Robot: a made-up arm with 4 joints.
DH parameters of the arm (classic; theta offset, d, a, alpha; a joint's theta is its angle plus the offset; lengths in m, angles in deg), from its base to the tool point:
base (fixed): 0 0.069 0 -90
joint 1: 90 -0.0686 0.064 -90
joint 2: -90 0.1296 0.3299 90
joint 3: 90 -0.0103 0.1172 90
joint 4: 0 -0.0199 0.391 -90
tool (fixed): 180 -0.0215 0 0
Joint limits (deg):
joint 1: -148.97..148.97
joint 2: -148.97..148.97
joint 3: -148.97..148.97
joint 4: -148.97..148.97
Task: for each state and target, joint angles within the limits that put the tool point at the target. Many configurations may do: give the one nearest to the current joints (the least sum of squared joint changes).
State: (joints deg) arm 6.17 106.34 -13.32 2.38
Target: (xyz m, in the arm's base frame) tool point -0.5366 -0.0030 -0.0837
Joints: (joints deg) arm -2.22 104.06 31.89 16.50
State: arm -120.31 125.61 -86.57 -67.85
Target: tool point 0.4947 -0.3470 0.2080
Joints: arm -122.65 73.97 -86.00 -103.42
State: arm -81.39 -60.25 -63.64 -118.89
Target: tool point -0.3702 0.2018 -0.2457
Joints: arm -106.41 -106.24 -61.31 -88.69
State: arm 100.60 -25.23 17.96 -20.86
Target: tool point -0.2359 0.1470 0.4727
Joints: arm 93.35 -41.01 45.76 -42.16
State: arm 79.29 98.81 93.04 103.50
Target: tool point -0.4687 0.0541 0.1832
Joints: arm 91.79 136.55 94.20 89.78
